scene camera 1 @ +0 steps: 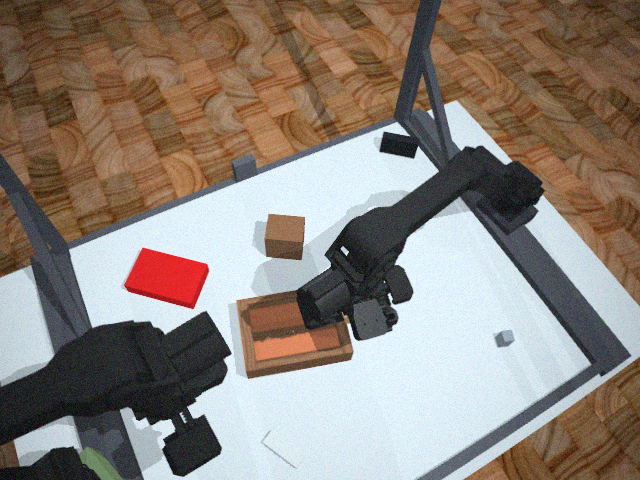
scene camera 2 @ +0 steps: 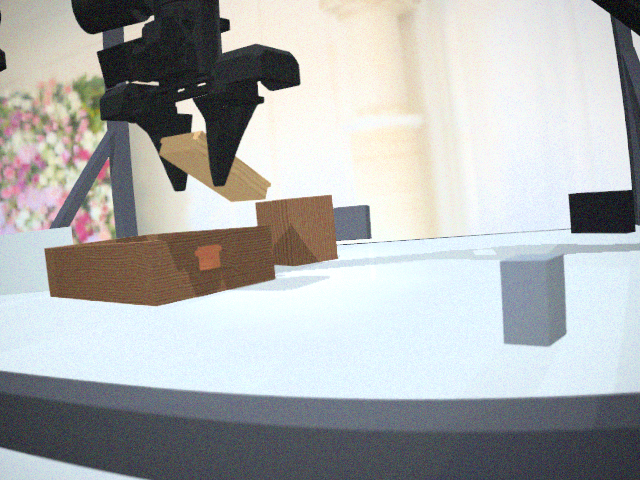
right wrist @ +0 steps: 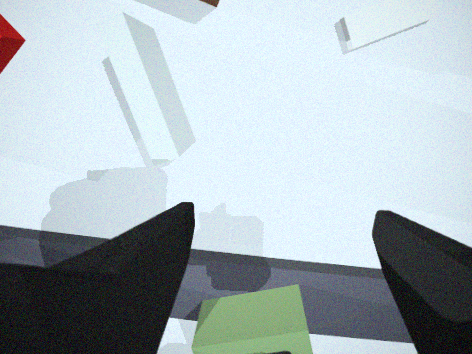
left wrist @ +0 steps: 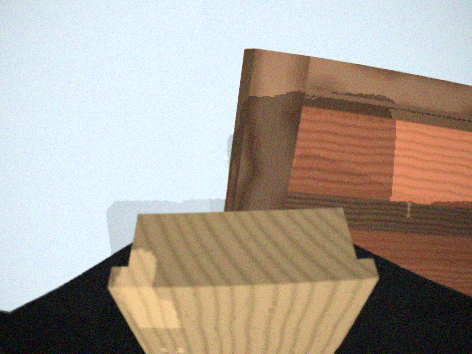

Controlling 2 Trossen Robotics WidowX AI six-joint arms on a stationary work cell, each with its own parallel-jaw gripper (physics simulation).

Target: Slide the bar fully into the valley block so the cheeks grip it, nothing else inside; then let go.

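Places are measured from the left arm's base along level axes (x ahead, y left, z up), in metres.
Pixels of known places: left gripper, fingertip midpoint: (scene camera 2: pixel 199 188) (left wrist: pixel 236 245); right gripper, fingertip midpoint: (scene camera 1: pixel 186 408) (right wrist: pixel 283 218); left arm's base, origin of the base link: (scene camera 1: pixel 508 205).
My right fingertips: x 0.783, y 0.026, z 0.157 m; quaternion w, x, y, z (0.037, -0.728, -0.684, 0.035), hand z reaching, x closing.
Note:
Ahead of a thing's pixels: the offset from my right fingertips to its middle.
The valley block, a brown wooden box-like block @(dy -0.063, dx -0.228, dz -0.168 m) (scene camera 1: pixel 299 364) (scene camera 2: pixel 118 279) (left wrist: pixel 272 75) with an orange-lined hollow, a dark middle strip and a stepped orange notch in one side, lies on the table. My left gripper (scene camera 2: pixel 199 186) is shut on the bar @(dy -0.033, dx -0.320, dz -0.089 m) (scene camera 2: pixel 248 180) (left wrist: pixel 240 250), a light wooden piece with stepped edges. The bar hangs tilted, above and apart from the block in scene camera 2, its lower end toward the picture's right. My right gripper (right wrist: pixel 283 218) is open and empty, off to the left in scene camera 1. Both grippers' fingertips are hidden in scene camera 1.
A brown cube @(dy -0.237, dx -0.325, dz -0.156 m) (scene camera 1: pixel 284 237) (scene camera 2: pixel 299 229) stands behind the block, with a red slab @(dy -0.302, dx -0.083, dz -0.179 m) (scene camera 1: pixel 168 276) (right wrist: pixel 7 42) at left. A black block @(dy -0.305, dx -0.698, dz -0.168 m) (scene camera 1: pixel 399 144) (scene camera 2: pixel 602 211), a grey block @(dy +0.186, dx -0.555, dz -0.175 m) (scene camera 1: pixel 505 338) (scene camera 2: pixel 532 299) and a green block @(dy -0.008, dx +0.208, dz -0.152 m) (right wrist: pixel 250 320) also show.

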